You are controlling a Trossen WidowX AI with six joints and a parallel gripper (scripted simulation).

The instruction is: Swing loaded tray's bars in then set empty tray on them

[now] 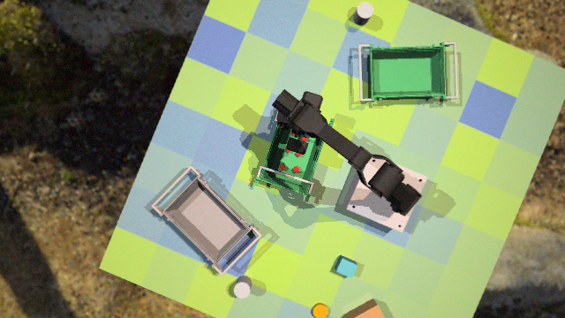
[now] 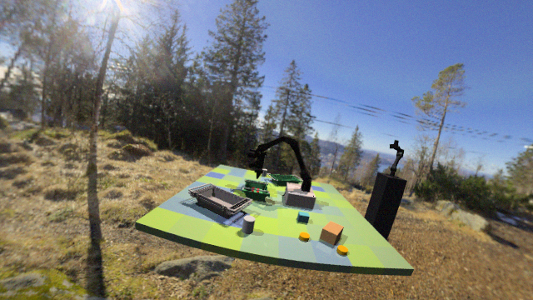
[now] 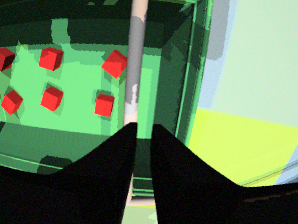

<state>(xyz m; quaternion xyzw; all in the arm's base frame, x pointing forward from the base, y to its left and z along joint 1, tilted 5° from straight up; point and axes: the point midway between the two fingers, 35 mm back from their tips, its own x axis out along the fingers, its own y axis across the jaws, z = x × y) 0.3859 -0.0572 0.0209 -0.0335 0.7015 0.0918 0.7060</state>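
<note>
Right now my gripper tip is 23 cm past the green tray, 33 cm to the left of it and 5 cm above it. From my gripper tip the other things lie so: brown cube (51 cm behind, 49 cm to the left, 6 cm below); then teal cube (37 cm behind, 36 cm to the left, 7 cm below).
</note>
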